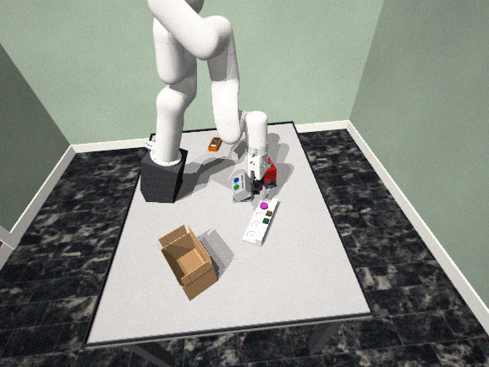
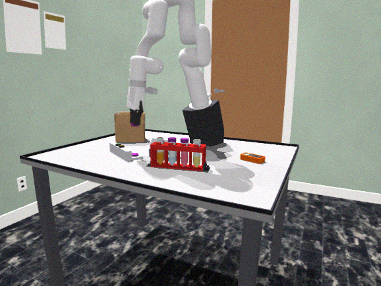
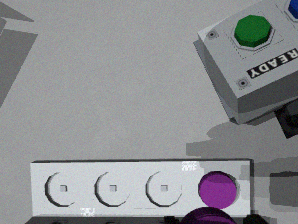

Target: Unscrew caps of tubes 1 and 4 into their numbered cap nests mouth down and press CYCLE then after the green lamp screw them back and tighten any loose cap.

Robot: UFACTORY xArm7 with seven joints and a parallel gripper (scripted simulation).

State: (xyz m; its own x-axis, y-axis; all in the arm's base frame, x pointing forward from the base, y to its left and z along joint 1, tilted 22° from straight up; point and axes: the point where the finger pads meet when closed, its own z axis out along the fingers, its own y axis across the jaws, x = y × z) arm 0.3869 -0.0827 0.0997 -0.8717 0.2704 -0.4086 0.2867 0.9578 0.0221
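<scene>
The blue key lies 11 cm behind my hand, 12 cm to the left of it and 11 cm below it. The rest, counted from my hand: green key (11 cm behind, 7 cm to the left, 11 cm below); then grey key housing (9 cm behind, 10 cm to the left, 12 cm below); then orange device (29 cm behind, 46 cm to the left, 16 cm below).
</scene>
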